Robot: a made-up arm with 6 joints. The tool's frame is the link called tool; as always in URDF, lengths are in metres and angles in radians.
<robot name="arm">
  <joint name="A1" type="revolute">
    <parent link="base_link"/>
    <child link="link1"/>
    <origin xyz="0 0 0.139" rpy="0 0 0"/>
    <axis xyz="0 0 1"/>
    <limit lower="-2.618" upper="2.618"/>
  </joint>
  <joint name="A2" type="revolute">
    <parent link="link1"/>
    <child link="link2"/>
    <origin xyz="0 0 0" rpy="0 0 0"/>
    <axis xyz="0.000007 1 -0.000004"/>
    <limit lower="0" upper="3.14"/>
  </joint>
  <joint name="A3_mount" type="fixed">
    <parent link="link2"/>
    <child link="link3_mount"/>
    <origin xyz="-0.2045 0 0.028" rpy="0 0 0"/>
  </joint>
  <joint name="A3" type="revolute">
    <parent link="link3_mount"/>
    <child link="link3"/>
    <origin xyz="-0.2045 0 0.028" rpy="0 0 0"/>
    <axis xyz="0.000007 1 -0.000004"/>
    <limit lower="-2.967" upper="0"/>
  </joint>
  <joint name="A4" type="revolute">
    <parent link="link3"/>
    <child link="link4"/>
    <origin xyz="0.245 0 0.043" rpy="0 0 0"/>
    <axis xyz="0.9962 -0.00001 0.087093"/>
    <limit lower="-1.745" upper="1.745"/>
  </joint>
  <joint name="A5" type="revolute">
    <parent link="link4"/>
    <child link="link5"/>
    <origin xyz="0 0 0" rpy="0 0 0"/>
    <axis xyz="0.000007 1 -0.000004"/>
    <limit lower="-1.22" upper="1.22"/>
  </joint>
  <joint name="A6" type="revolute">
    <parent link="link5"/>
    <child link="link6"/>
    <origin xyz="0.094 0 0.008" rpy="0 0 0"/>
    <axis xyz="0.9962 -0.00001 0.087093"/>
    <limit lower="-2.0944" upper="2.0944"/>
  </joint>
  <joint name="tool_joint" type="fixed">
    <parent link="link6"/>
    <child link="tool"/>
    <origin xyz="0 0 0" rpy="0 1.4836 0"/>
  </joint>
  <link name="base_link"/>
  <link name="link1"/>
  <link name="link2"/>
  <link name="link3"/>
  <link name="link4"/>
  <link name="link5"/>
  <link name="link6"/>
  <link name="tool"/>
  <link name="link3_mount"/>
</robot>
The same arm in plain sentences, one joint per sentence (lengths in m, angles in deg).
The arm has six revolute joints in a row. What follows holds with every joint at zero, and every direction is one of the base frame's. Joint 1 sits 0.139 m along +z from the base frame's origin and turns about +z, from -150 to 150 deg. Joint 2 sits at the same point as joint 1 and turns about +y, from 0 to 179.91 deg. Joint 3 sits 0.409 m along -x and 0.056 m along +z from joint 2 and turns about +y, from -170 to 0 deg. Joint 4 sits 0.245 m along +x and 0.043 m along +z from joint 3 and turns about the direction (0.9962, 0, 0.0871), from -99.98 to 99.98 deg. Joint 5 sits at the same point as joint 4 and turns about +y, from -69.9 to 69.9 deg. Joint 6 sits 0.094 m along +x and 0.008 m along +z from joint 5 and turns about the direction (0.9962, 0, 0.0871), from -120 to 120 deg. The tool frame, which is the frame that the pose is given for, sits at the same point as joint 6; its axes are the base frame's turned by roll 0, pitch 85 and yaw 0 deg (as in URDF: about the fixed x, then y, then z).
